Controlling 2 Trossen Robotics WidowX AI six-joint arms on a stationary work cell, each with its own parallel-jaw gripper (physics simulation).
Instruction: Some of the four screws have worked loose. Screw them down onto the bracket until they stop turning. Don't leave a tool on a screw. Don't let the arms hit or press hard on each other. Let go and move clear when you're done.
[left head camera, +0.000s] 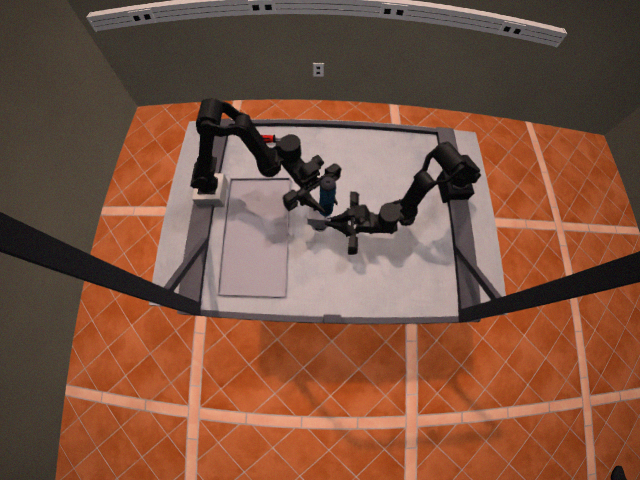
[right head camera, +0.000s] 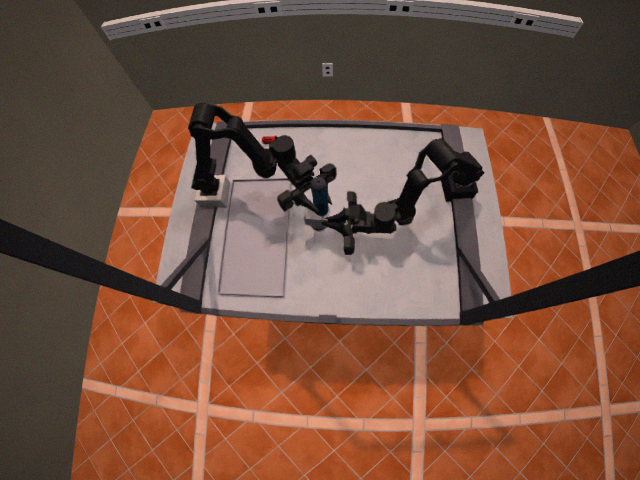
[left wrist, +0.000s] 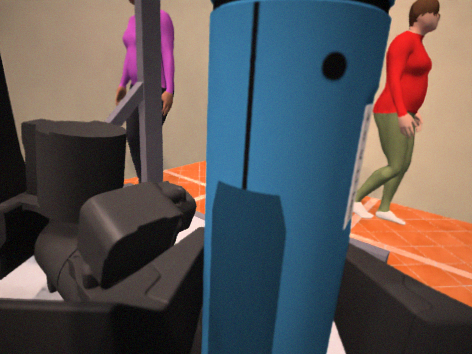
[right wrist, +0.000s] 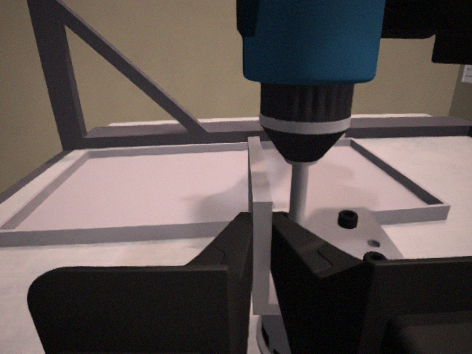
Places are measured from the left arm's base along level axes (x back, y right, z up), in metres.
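Where they show: left gripper, fingertip midpoint: (left head camera: 331, 208) (right head camera: 325, 208) (left wrist: 263, 240); right gripper, fingertip midpoint: (left head camera: 324, 221) (right head camera: 321, 221) (right wrist: 258, 223); left arm's base, link origin: (left head camera: 207, 186) (right head camera: 209, 187); right arm's base, link origin: (left head camera: 458, 181) (right head camera: 462, 179).
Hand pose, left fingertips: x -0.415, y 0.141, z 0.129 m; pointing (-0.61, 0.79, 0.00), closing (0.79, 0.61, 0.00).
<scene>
Things, the pixels of their centre, and the offset from my left fingertips. "spot": a spot on its surface instead.
- blue power screwdriver, body centre: (left wrist: 266, 281) (right head camera: 321, 203) (left head camera: 326, 203) dx +0.012, dy -0.016, dz -0.003 m
- grey bracket, body centre: (right wrist: 326, 213) (left head camera: 320, 212) (right head camera: 317, 212) dx +0.029, dy -0.035, dz -0.106 m
- bracket's flat plate, surface spot: (right wrist: 330, 237) spot: dx +0.035, dy -0.040, dz -0.124 m
- red-handled tool, body centre: (left head camera: 272, 138) (right head camera: 274, 139) dx +0.214, dy -0.374, dz -0.175 m
- shallow tray, body centre: (right wrist: 224, 177) (left head camera: 255, 233) (right head camera: 255, 233) dx +0.243, dy +0.009, dz -0.182 m
- round grey base, body centre: (right wrist: 315, 296) (left head camera: 319, 219) dx +0.029, dy -0.035, dz -0.158 m
My left gripper (left head camera: 329, 208) (right head camera: 324, 209) (left wrist: 263, 240) is shut on a blue power screwdriver (left head camera: 326, 195) (right head camera: 320, 197) (left wrist: 295, 150) (right wrist: 310, 45), held upright above the bracket. Its bit (right wrist: 298, 192) points down beside the bracket's upright wall; its lower end is hidden behind a right finger. My right gripper (left head camera: 329, 221) (right head camera: 325, 221) (right wrist: 258, 223) is shut on the wall of the grey bracket (left head camera: 315, 221) (right head camera: 312, 222) (right wrist: 260, 175). Two black screws (right wrist: 348, 219) (right wrist: 374, 258) show on the bracket's flat plate (right wrist: 330, 237). The other screws are hidden, and screw seating cannot be told.
The two grippers are close together at mid-table. A red-handled tool (left head camera: 267, 138) (right head camera: 268, 139) lies at the back left, partly behind the left arm. A shallow tray (left head camera: 253, 296) (right head camera: 252, 295) (right wrist: 125, 234) lies on the left. A round grey base (right wrist: 270, 332) shows below the bracket.
</scene>
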